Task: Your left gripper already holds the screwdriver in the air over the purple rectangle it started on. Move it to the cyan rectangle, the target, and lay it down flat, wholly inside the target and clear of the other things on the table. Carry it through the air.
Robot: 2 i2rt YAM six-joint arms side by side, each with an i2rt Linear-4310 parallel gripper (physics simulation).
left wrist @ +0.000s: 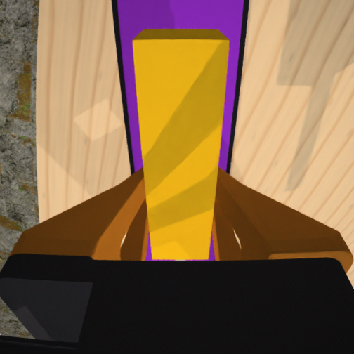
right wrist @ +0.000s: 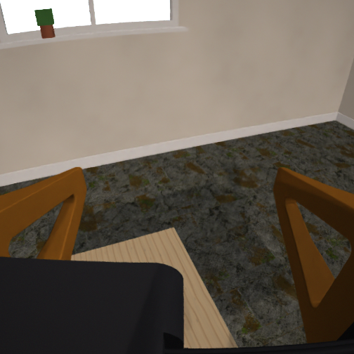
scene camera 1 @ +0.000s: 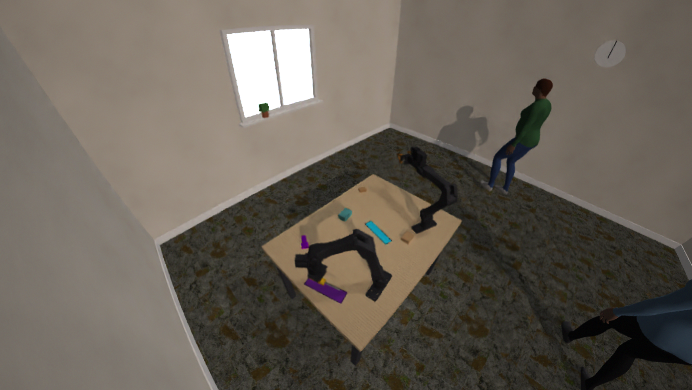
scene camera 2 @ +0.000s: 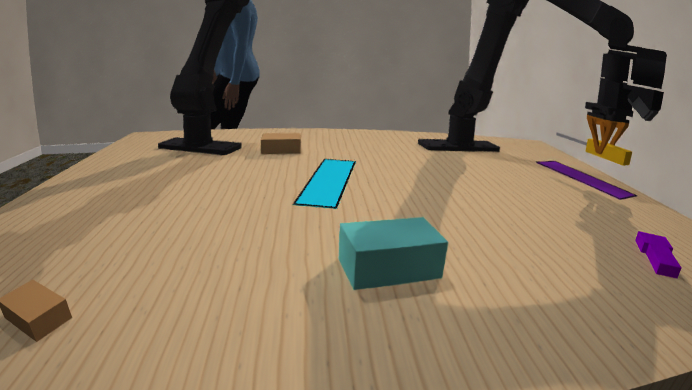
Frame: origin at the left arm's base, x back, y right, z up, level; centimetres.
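Where they show: left gripper, fingertip midpoint: (scene camera 1: 319,280) (scene camera 2: 602,153); right gripper, fingertip midpoint: (scene camera 1: 402,153); left arm's base, link origin: (scene camera 1: 379,285) (scene camera 2: 460,147); right arm's base, link origin: (scene camera 1: 424,226) (scene camera 2: 197,147).
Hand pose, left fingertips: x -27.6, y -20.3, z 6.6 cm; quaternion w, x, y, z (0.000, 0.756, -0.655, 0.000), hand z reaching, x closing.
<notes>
Things, the pixels of their centre, and the offset from my left fingertips. "spot": a spot on its surface instead.
- screwdriver, body centre: (scene camera 2: 590,145) dx +3.5, dy +0.5, dz +0.8 cm
- purple rectangle, surface spot: (scene camera 2: 585,179) spot: dx +2.3, dy +1.2, dz -6.5 cm
- cyan rectangle, surface spot: (scene camera 2: 327,183) (scene camera 1: 376,230) spot: dx +4.2, dy +56.0, dz -6.5 cm
- teal block, body centre: (scene camera 2: 391,251) (scene camera 1: 345,214) dx -21.7, dy +54.5, dz -4.6 cm
- purple T-shaped piece, body centre: (scene camera 2: 658,253) (scene camera 1: 304,241) dx -29.3, dy +17.9, dz -5.8 cm
The screwdriver (scene camera 2: 616,153) (left wrist: 182,115) has a yellow block handle and a thin grey shaft. My left gripper (scene camera 2: 600,149) (left wrist: 180,176) is shut on its handle and holds it level in the air above the purple rectangle (scene camera 1: 316,288) (scene camera 2: 585,179) (left wrist: 180,14). In scene camera 2 the shaft points to the left. The cyan rectangle (scene camera 1: 378,232) (scene camera 2: 327,183) lies flat near the middle of the table, between the two arms. My right gripper (scene camera 1: 401,158) (right wrist: 179,177) is open and empty, raised high above the table; its fingers stand wide apart in the right wrist view.
A teal block (scene camera 1: 345,214) (scene camera 2: 392,255) stands near the cyan rectangle. A brown block (scene camera 1: 408,237) (scene camera 2: 281,143) sits beside the right arm's base. Another brown block (scene camera 1: 362,189) (scene camera 2: 36,310) lies farther off. A purple T-shaped piece (scene camera 1: 304,242) (scene camera 2: 660,254) lies near the table's edge.
</notes>
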